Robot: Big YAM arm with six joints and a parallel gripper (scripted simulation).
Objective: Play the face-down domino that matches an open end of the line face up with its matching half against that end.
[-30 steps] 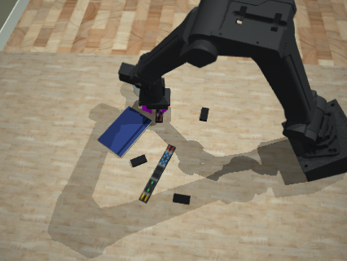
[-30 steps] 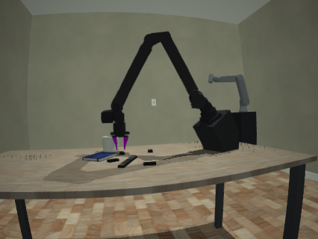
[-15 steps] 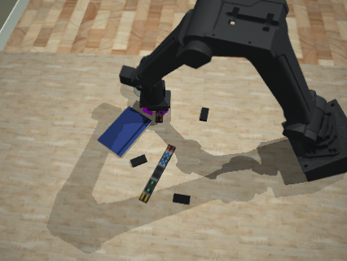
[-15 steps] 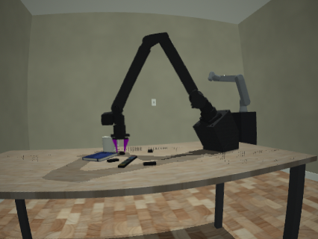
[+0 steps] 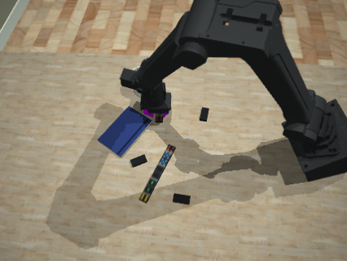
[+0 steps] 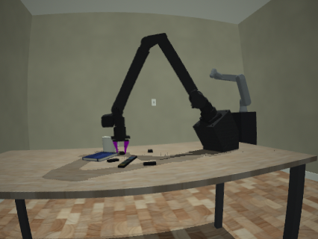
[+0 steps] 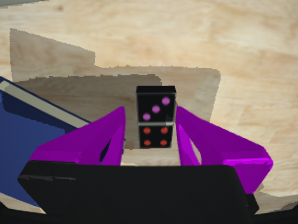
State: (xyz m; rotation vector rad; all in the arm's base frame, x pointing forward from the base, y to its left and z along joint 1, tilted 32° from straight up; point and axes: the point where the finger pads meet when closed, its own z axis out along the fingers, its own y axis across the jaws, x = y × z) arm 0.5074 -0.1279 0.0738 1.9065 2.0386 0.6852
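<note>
Now: the black domino right at my hand. Also, from my hand: white mug 7 cm ahead, 12 cm to the right, 3 cm above; blue book 11 cm ahead, 8 cm to the left.
</note>
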